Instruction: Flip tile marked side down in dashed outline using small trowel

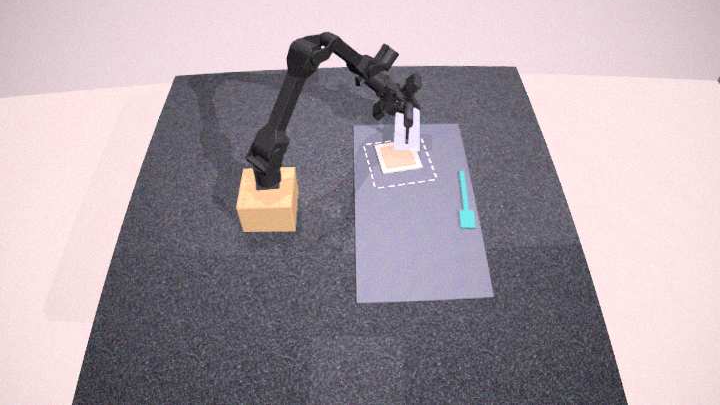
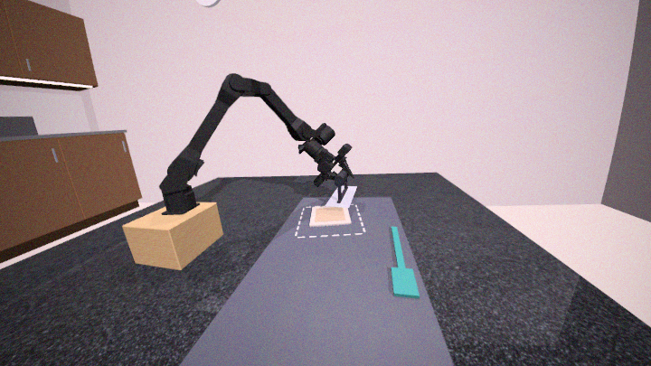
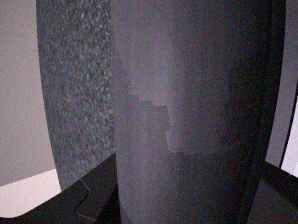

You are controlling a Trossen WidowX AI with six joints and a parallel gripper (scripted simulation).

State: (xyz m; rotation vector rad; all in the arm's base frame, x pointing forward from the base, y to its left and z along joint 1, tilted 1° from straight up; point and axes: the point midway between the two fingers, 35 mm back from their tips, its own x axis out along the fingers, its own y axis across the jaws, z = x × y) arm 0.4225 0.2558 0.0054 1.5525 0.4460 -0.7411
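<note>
Now: gripper tip 9 cm short of the teal trowel, 32 cm to the left of it and 7 cm above it. Round my gripper tip: grey mat: 5 cm behind, 28 cm to the right, 10 cm below; tile: 7 cm behind, 11 cm to the right, 7 cm below.
</note>
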